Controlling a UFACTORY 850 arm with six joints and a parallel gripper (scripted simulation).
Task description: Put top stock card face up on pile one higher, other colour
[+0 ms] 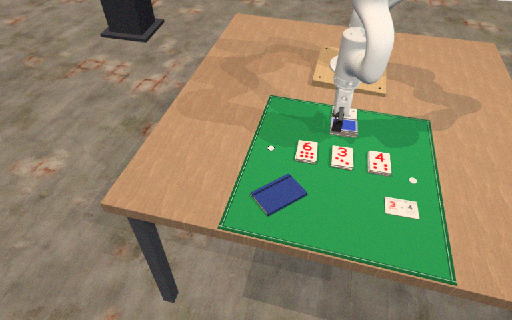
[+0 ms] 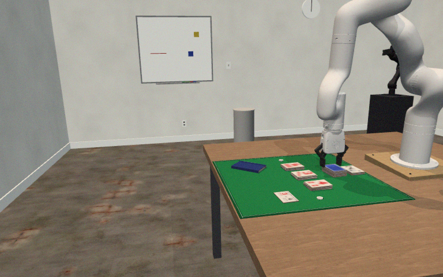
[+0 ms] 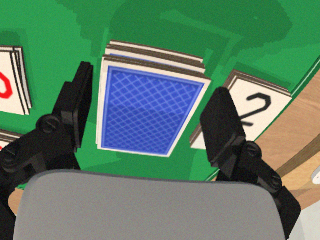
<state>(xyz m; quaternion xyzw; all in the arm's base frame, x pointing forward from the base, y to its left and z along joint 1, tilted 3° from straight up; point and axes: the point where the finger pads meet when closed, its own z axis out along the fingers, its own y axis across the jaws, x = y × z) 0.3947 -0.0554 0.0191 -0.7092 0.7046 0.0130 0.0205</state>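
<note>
Now: hand 30 mm to the right of the black 5 card and 10 mm above it. Also, from my hand: green card cloth (180 mm ahead, 20 mm to the left, 50 mm below); then small reference card (310 mm ahead, 200 mm to the left, 40 mm below); then black 2 (90 mm behind, 30 mm to the left, 30 mm below).
</note>
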